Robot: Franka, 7 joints.
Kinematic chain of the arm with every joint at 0, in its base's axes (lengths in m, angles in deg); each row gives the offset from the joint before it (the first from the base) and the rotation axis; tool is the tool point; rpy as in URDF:
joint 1: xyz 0 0 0.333 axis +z
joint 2: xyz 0 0 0 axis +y
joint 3: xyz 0 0 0.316 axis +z
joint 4: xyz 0.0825 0 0 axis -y
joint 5: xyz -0.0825 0 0.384 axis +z
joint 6: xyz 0 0 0 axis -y
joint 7: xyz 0.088 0 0 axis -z
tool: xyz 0 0 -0.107 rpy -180 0 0
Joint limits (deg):
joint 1: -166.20..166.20
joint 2: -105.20..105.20
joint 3: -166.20..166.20
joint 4: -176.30..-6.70
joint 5: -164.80..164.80
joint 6: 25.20..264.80
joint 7: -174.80..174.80
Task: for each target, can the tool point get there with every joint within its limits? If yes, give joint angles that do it. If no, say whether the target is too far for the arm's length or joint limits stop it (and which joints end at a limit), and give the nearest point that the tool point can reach.
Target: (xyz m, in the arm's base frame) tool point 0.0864 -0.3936 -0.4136
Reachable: no: joint limits stop it (at a limit: joint 2) | nearest point 0.0836 -0.3809 -0.3500 | short by 0.065 m
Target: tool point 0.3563 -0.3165 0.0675
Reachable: yes | joints -27.57 52.26 -10.83 -99.14 -9.39 72.59 -100.96
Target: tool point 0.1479 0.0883 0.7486
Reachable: yes | joints -60.18 -73.84 5.01 -136.00 -82.78 236.03 131.64
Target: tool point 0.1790 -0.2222 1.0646
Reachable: yes | joints -27.98 -22.29 -12.11 -65.03 -1.01 125.79 -0.09
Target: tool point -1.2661 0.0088 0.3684
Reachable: no: too far | nearest point -0.8575 0.0060 0.3570 | short by 0.409 m
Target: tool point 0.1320 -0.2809 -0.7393
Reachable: no: too far | nearest point 0.1272 -0.2707 -0.3605 | short by 0.379 m
